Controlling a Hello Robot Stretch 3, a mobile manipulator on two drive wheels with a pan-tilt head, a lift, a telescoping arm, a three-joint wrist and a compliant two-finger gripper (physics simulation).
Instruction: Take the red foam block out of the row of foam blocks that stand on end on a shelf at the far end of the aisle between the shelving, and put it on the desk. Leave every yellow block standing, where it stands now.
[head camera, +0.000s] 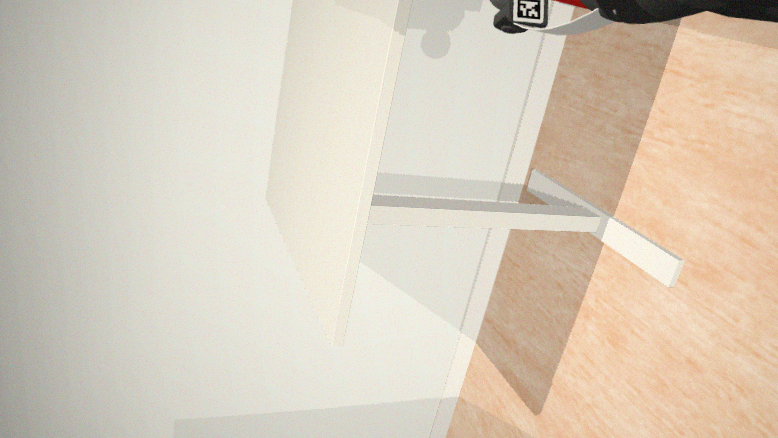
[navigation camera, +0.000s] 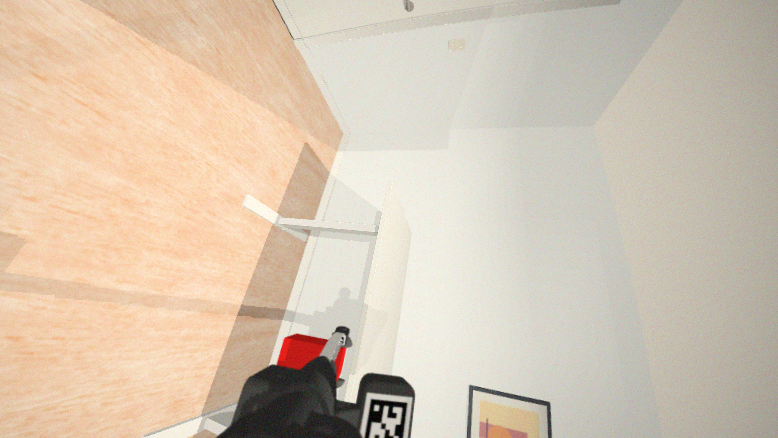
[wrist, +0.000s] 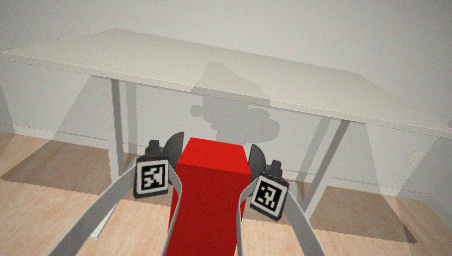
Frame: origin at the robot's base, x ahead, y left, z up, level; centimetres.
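Where they show: gripper, fingertip midpoint: (navigation camera: 338, 357).
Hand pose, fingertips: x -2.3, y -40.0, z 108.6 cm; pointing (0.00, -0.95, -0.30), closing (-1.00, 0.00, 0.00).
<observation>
Each offset is from my fingertips to the top centre of the thing. "spot": to the spot under its first point. Level surfaces: height alone.
The red foam block @(dy +3.0, dx +0.0, dz +2.4 cm) (head camera: 569, 2) (navigation camera: 304, 351) (wrist: 207, 200) is between the two fingers of my gripper (navigation camera: 341, 356) (wrist: 215, 155). The gripper is shut on it, one fingertip pad at each side in the wrist view. In the head view a slip of the block and one finger show at the top edge. The desk @(dz -13.5 cm) (head camera: 326, 163) (navigation camera: 395, 272) (wrist: 165, 56) has a pale top and stands against the wall. The block shows on the near side of the desk's front edge, apart from the top in the navigation view. Its height against the top is hard to tell. The yellow blocks and their shelf do not show.
A desk leg @(spot: dy -87.5, dx +55.3, dz -64.2 cm) (head camera: 484, 217) (navigation camera: 326, 225) (wrist: 327, 167) ends in a foot (head camera: 642, 253) (navigation camera: 261, 209) that sticks out over the wood floor @(dz -108.6 cm) (head camera: 680, 353) (navigation camera: 136, 163). A framed picture (navigation camera: 509, 424) hangs on the wall. Part of a door handle @(spot: dy -25.2, dx +180.2, dz -16.0 cm) (navigation camera: 408, 5) shows at the top of the navigation view.
</observation>
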